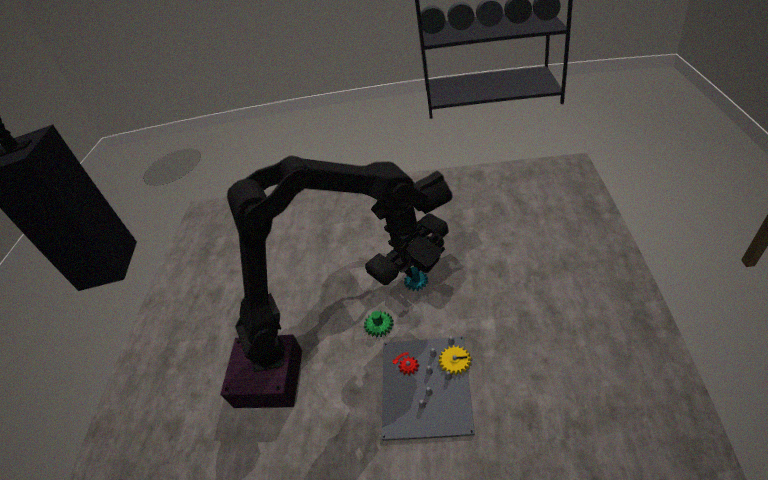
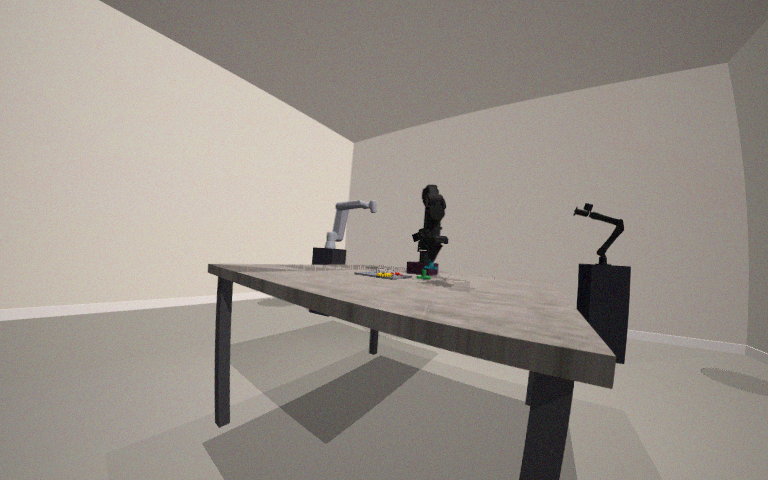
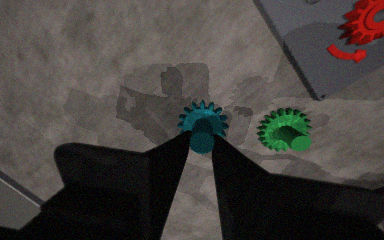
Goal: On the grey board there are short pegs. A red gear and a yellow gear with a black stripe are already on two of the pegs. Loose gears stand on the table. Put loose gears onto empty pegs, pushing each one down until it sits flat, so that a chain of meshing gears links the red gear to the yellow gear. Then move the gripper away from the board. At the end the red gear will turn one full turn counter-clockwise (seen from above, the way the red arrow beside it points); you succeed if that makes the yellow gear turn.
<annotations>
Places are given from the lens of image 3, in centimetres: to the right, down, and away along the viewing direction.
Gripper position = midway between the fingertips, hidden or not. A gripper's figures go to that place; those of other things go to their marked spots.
gripper [image 3: 201,137]: 1, 2, 11
green gear [image 3: 286,129]: 12, 1, 16
</annotations>
